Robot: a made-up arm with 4 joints. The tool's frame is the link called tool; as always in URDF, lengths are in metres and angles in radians. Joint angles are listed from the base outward.
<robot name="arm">
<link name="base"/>
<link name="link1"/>
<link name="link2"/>
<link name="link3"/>
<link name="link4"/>
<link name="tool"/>
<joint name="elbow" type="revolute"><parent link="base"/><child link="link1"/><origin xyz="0 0 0.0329"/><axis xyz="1 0 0"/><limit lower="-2.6" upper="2.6"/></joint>
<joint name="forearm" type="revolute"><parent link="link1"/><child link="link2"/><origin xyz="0.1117 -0.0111 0.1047"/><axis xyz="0 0 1"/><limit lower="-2.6" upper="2.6"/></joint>
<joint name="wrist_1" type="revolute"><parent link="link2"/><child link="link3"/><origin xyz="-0.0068 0.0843 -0.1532"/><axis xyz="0 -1 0"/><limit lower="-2.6" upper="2.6"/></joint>
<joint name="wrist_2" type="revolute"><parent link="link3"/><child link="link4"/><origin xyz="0.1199 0.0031 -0.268"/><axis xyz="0 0 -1"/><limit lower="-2.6" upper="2.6"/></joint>
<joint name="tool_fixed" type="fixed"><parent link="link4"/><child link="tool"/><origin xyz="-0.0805 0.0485 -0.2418"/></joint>
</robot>
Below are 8 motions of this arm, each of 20 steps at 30 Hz.
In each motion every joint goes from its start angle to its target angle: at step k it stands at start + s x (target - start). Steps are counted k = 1, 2, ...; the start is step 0. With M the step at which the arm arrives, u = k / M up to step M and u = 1 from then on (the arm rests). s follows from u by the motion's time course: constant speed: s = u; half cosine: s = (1 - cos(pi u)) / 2; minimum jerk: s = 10 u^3 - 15 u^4 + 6 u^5.
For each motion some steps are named. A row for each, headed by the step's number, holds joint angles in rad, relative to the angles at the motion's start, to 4 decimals.
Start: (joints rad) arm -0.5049 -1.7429 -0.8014 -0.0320
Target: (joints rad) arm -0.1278 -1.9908 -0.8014 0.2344
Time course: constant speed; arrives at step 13
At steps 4, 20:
4: 0.1160 -0.0763 0.0000 0.0820
20: 0.3771 -0.2479 0.0000 0.2664

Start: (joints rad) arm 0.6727 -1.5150 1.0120 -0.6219
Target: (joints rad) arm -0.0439 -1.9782 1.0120 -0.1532
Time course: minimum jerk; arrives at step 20
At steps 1, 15, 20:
1: -0.0008 -0.0005 0.0000 0.0005
15: -0.6424 -0.4153 0.0000 0.4202
20: -0.7166 -0.4632 0.0000 0.4687

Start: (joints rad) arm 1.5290 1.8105 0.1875 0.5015
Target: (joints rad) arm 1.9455 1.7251 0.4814 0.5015
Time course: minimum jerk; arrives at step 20
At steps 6, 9, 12, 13, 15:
6: 0.0679 -0.0139 0.0479 0.0000
9: 0.1695 -0.0347 0.1196 0.0000
12: 0.2843 -0.0583 0.2006 0.0000
13: 0.3186 -0.0653 0.2248 0.0000
15: 0.3734 -0.0766 0.2635 0.0000

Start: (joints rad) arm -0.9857 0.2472 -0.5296 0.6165
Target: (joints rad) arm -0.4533 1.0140 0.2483 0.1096
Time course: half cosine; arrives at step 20
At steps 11, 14, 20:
11: 0.3078 0.4434 0.4498 -0.2931
14: 0.4227 0.6088 0.6176 -0.4024
20: 0.5324 0.7668 0.7779 -0.5069

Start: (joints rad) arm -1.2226 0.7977 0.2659 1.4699
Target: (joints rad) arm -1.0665 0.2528 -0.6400 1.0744
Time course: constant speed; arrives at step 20
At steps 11, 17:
11: 0.0859 -0.2997 -0.4982 -0.2175
17: 0.1327 -0.4632 -0.7700 -0.3362

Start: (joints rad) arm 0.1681 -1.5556 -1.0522 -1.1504
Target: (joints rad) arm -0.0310 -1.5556 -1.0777 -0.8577
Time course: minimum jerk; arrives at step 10
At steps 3, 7, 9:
3: -0.0325 0.0000 -0.0042 0.0477
7: -0.1666 0.0000 -0.0213 0.2450
9: -0.1974 0.0000 -0.0253 0.2902

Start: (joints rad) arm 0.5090 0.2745 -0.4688 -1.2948
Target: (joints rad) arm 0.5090 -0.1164 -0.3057 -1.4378
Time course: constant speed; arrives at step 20
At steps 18, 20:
18: 0.0000 -0.3518 0.1468 -0.1287
20: 0.0000 -0.3909 0.1631 -0.1430

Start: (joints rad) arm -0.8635 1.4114 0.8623 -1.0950
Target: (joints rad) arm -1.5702 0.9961 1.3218 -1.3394
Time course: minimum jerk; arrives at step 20
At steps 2, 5, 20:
2: -0.0060 -0.0036 0.0039 -0.0021
5: -0.0732 -0.0430 0.0476 -0.0253
20: -0.7067 -0.4153 0.4595 -0.2444

